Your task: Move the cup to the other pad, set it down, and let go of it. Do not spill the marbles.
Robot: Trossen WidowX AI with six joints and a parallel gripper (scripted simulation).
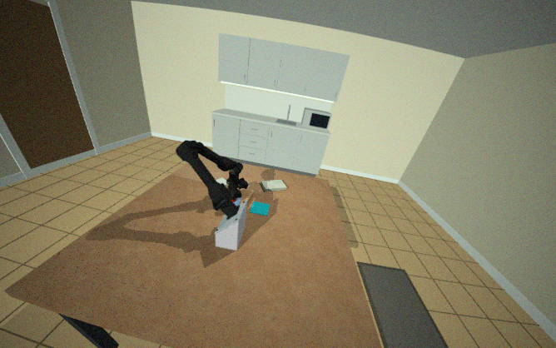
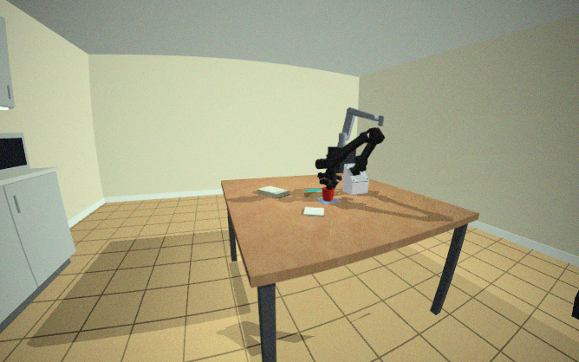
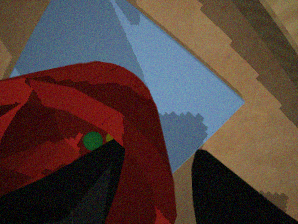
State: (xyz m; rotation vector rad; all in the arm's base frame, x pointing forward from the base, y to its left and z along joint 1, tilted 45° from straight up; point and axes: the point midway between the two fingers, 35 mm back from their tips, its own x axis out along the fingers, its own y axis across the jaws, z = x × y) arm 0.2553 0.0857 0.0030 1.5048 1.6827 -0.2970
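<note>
My gripper tip is now 50 mm above the blue pad, 30 mm short of it and 20 mm to the right of it. From my gripper tip the other things lie so: red cup 30 mm ahead, 10 mm to the left; wooden bar 80 mm to the right, 30 mm below, 10 mm ahead; teal pad 180 mm to the right, 50 mm below, 20 mm behind.
</note>
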